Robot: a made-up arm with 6 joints.
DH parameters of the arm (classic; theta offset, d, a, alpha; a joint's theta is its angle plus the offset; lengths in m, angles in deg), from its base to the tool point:
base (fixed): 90 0.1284 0.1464 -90
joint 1: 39.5 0 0.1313 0
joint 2: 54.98 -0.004 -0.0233 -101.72
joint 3: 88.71 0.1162 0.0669 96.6
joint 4: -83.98 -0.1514 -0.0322 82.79
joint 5: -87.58 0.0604 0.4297 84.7
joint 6: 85.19 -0.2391 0.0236 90
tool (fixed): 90 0.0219 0 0
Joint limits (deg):
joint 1: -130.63..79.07
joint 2: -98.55..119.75
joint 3: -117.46..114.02
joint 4: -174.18..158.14
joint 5: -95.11..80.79
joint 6: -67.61..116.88
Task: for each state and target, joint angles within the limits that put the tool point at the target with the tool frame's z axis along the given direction. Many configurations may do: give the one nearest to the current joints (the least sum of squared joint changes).
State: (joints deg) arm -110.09 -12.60 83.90 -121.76 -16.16 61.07
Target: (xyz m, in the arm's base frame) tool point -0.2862 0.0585 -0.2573 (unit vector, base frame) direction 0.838 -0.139 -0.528
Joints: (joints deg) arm -101.87 9.92 49.70 -131.36 24.41 108.64
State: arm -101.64 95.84 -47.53 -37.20 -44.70 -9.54
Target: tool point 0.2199 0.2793 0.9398 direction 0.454 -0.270 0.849
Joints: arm -85.79 119.75 -4.82 -33.47 -53.75 7.96
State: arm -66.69 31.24 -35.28 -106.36 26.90 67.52
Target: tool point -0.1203 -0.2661 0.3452 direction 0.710 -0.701 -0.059
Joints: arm -49.22 42.19 13.43 -139.57 40.23 83.98
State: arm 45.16 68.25 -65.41 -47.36 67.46 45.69
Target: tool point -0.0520 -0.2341 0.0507 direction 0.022 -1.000 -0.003
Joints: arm 77.92 105.19 -95.07 -7.01 80.46 12.24
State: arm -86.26 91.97 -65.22 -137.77 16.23 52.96
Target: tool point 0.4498 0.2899 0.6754 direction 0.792 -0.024 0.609
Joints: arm -84.08 113.29 -70.23 -97.76 11.59 21.90
